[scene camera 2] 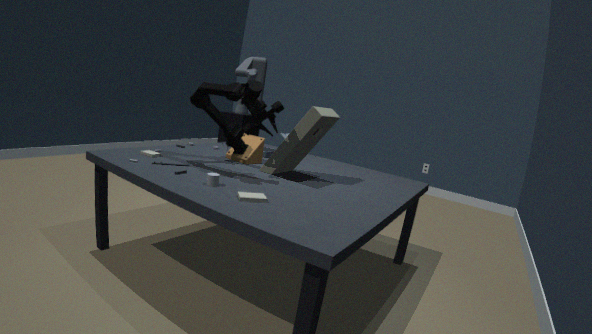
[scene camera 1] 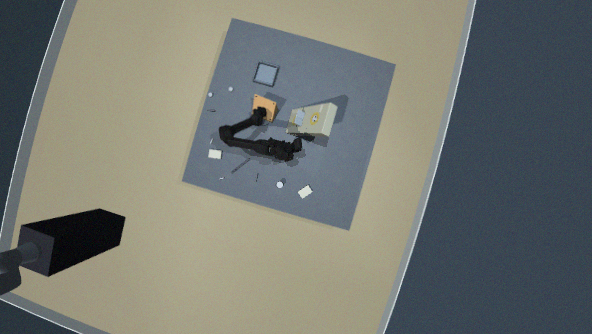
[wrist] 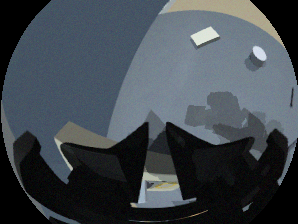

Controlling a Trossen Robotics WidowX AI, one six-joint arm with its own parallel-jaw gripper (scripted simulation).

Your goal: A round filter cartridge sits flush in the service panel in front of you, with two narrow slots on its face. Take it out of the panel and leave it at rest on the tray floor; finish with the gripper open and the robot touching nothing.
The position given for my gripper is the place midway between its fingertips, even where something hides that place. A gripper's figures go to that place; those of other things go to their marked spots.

Labels:
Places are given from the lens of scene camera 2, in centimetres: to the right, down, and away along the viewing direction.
my gripper (scene camera 2: 275,134): -8, -13, 140
beige service panel (scene camera 2: 317,122): 9, -18, 144

